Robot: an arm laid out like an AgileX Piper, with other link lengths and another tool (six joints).
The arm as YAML. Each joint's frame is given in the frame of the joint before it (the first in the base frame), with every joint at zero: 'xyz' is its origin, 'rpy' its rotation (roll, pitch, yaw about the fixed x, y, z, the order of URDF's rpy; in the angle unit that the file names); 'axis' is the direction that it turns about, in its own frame. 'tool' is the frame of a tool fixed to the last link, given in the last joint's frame.
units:
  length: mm
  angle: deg
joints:
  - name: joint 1
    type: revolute
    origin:
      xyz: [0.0, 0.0, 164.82]
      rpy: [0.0, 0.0, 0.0]
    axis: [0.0, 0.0, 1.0]
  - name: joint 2
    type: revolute
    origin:
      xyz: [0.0, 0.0, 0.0]
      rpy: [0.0, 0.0, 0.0]
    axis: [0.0, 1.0, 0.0]
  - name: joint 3
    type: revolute
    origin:
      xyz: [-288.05, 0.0, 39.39]
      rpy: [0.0, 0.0, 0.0]
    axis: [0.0, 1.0, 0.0]
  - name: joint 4
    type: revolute
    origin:
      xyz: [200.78, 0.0, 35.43]
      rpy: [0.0, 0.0, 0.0]
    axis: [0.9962, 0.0, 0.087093]
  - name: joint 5
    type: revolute
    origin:
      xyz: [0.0, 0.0, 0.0]
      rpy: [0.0, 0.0, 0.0]
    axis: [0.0, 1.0, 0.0]
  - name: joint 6
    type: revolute
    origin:
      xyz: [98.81, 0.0, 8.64]
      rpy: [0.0, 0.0, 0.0]
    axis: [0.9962, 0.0, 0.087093]
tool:
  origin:
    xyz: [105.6, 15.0, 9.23]
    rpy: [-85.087, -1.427, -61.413]
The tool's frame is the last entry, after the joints.
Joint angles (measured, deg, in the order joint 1, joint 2, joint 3, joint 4, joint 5, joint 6), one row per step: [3.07 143.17 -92.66 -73.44 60.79 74.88]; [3.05 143.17 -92.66 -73.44 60.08 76.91]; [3.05 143.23 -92.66 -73.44 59.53 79.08]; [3.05 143.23 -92.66 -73.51 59.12 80.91]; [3.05 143.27 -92.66 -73.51 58.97 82.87]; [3.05 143.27 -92.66 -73.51 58.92 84.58]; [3.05 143.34 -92.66 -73.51 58.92 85.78]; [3.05 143.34 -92.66 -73.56 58.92 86.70]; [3.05 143.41 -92.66 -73.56 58.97 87.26]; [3.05 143.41 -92.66 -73.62 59.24 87.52]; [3.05 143.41 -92.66 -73.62 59.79 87.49]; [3.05 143.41 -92.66 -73.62 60.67 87.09]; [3.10 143.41 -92.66 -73.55 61.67 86.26]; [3.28 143.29 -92.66 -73.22 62.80 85.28]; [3.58 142.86 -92.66 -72.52 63.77 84.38]
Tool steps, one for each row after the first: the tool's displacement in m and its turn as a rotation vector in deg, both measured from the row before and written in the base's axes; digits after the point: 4 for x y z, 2 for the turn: [0.0021 0.0012 -0.0010 0.93 -1.85 -0.61]; [0.0017 0.0011 -0.0011 0.86 -1.85 -0.78]; [0.0015 0.0007 -0.0003 0.65 -1.59 -0.66]; [0.0007 0.0002 -0.0003 0.55 -1.59 -0.95]; [0.0005 0.0000 0.0002 0.43 -1.40 -0.89]; [0.0001 -0.0001 -0.0004 0.27 -0.90 -0.65]; [0.0003 -0.0001 0.0003 0.18 -0.75 -0.46]; [-0.0001 -0.0001 -0.0004 0.09 -0.37 -0.34]; [-0.0005 -0.0006 0.0006 -0.17 -0.15 -0.28]; [-0.0013 -0.0011 0.0009 -0.39 0.16 -0.35]; [-0.0022 -0.0018 0.0015 -0.70 0.54 -0.38]; [-0.0026 -0.0015 0.0015 -0.82 0.94 -0.24]; [-0.0030 -0.0005 0.0021 -0.74 0.99 -0.31]; [-0.0025 0.0012 0.0035 -0.32 0.61 -0.39]
